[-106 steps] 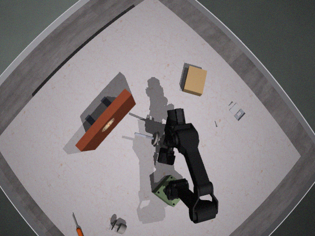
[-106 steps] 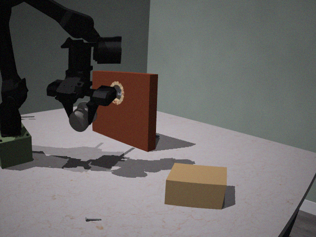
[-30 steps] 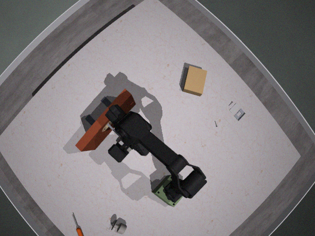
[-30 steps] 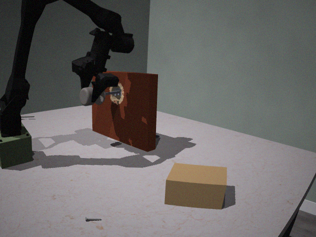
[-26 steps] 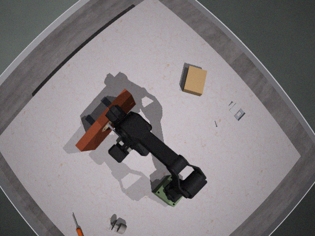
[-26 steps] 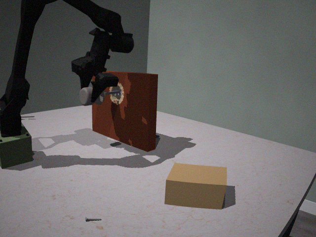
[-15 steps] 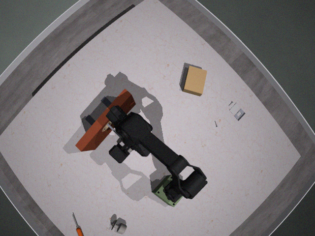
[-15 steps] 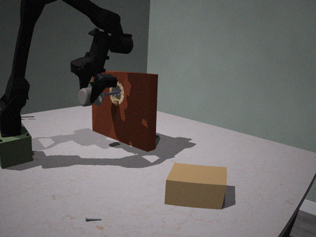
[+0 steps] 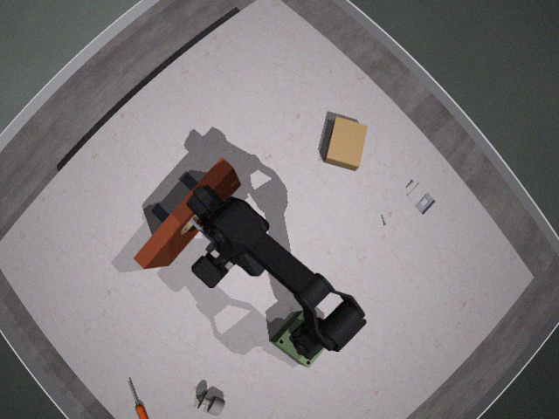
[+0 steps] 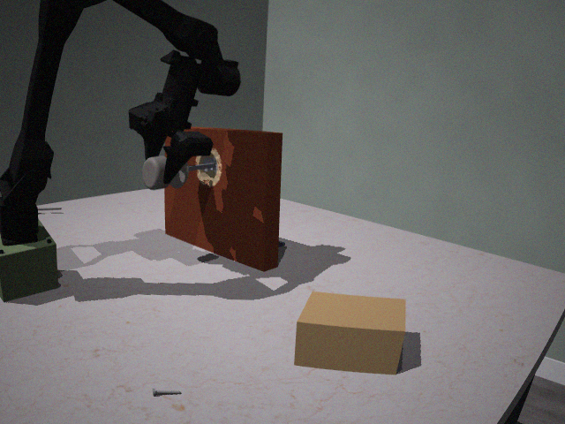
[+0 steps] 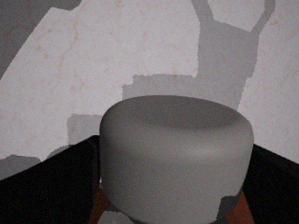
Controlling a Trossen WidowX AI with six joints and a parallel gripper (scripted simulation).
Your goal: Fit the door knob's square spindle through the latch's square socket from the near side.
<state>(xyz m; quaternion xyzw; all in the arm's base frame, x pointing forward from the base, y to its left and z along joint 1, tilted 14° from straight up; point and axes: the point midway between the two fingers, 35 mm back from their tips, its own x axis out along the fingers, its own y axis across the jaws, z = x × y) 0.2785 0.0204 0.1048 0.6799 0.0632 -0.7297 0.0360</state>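
Now: the grey latch socket 130 mm ahead of my hand, 30 mm to the left of it and 30 mm below it. Also, from my hand: orange screwdriver 170 mm behind, 550 mm to the left, 180 mm below; red-brown wooden door panel 130 mm ahead, 30 mm to the left, 50 mm below; tan box 40 mm ahead, 410 mm to the right, 160 mm below.
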